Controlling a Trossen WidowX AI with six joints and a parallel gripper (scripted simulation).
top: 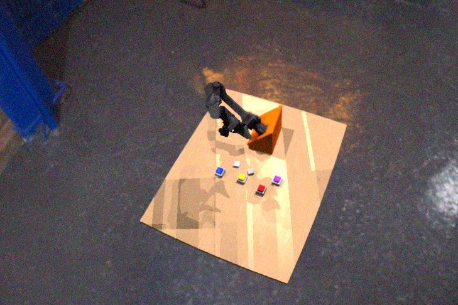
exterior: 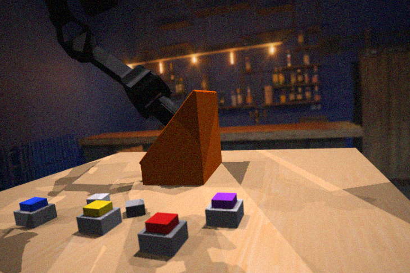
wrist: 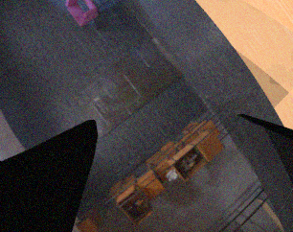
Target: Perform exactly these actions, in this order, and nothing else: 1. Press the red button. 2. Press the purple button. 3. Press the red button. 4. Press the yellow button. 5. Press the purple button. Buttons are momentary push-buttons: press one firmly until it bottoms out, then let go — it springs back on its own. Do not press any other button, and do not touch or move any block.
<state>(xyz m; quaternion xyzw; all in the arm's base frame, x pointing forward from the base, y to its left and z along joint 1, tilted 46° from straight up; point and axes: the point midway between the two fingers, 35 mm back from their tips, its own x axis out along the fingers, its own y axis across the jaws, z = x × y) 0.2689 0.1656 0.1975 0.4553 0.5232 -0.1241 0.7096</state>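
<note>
My gripper tip is 50 mm short of the red button, 60 mm to the right of it and 380 mm above it. Round my gripper tip: small grey block 60 mm behind, 30 mm to the right, 400 mm below; then purple button 30 mm behind, 130 mm to the left, 380 mm below; then yellow button 70 mm to the right, 380 mm below.
</note>
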